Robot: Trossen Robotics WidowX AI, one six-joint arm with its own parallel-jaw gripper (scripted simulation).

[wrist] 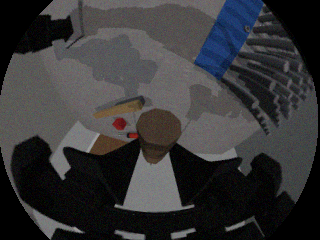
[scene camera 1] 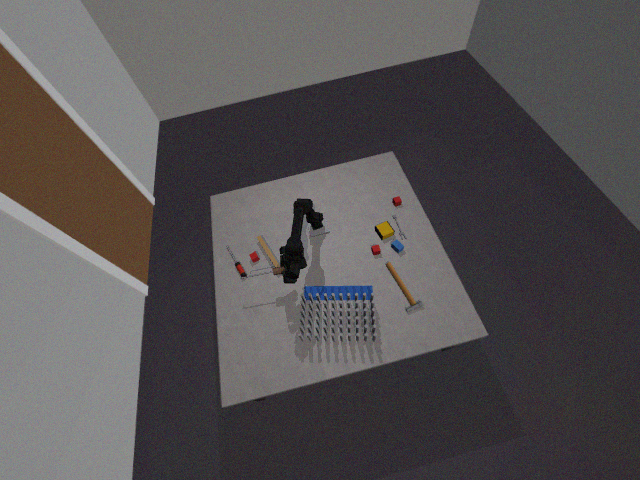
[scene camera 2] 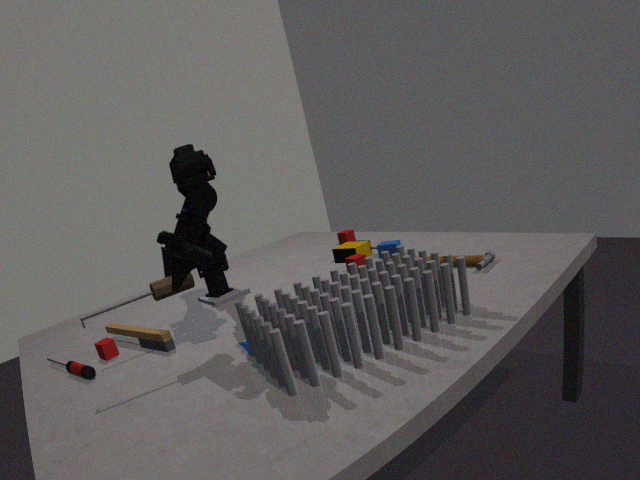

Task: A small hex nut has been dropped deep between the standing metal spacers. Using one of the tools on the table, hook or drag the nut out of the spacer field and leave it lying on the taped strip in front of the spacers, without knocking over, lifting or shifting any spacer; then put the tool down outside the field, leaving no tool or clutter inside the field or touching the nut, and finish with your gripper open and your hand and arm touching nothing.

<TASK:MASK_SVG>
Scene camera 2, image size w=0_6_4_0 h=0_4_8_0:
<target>my gripper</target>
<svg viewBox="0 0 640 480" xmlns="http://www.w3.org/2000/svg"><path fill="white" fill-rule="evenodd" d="M181 210L181 213L176 216L178 221L175 232L168 233L162 231L158 234L157 239L159 244L166 245L165 247L161 246L165 277L172 275L173 291L180 289L192 269L202 267L202 265L211 268L215 257L220 259L228 248L226 244L210 234L211 227L208 227L209 225L206 224L207 218Z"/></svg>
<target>thin metal hook tool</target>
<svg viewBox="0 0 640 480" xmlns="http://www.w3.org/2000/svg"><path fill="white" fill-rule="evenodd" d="M193 276L189 272L189 275L178 291L172 290L172 275L150 283L151 292L80 318L82 325L86 328L84 319L86 320L98 314L108 312L111 309L137 301L140 298L143 299L149 295L152 295L154 300L158 301L191 289L195 285Z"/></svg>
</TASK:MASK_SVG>
